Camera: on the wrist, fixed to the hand. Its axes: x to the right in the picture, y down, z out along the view.
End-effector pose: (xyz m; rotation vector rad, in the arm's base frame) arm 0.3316 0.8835 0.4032 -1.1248 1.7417 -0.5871
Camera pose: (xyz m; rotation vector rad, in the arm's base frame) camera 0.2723 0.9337 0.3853 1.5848 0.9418 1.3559
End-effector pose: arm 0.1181 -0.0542 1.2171 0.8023 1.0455 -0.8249
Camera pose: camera 0.1482 0.0152 1.2423 0.9889 -1.1921 1.4455
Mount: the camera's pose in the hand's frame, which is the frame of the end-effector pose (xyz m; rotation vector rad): -0.0285 0.0624 -0.0406 0.0456 -0.6537 2.9837
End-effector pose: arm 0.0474 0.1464 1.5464 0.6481 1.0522 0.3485
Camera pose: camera 0.0005 0.1914 1.5925 -1.6673 1.3696 -2.2184
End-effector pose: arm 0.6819 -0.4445 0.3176 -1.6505 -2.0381 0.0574
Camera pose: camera 0.7586 -0.4660 0.3212 2.1440 -1.4460 -1.1200
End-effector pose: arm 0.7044 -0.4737 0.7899 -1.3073 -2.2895 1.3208
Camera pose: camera 0.7805 -0.4578 0.7723 1.5751 -0.8921 -0.5102
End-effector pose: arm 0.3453 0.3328 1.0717 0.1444 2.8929 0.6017
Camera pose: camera 0.3687 0.3704 1.1380 3.1049 -0.0677 0.2278
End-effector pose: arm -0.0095 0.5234 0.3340 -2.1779 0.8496 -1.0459
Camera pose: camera -0.0751 0.4961 0.2979 0.4780 1.8145 1.0560
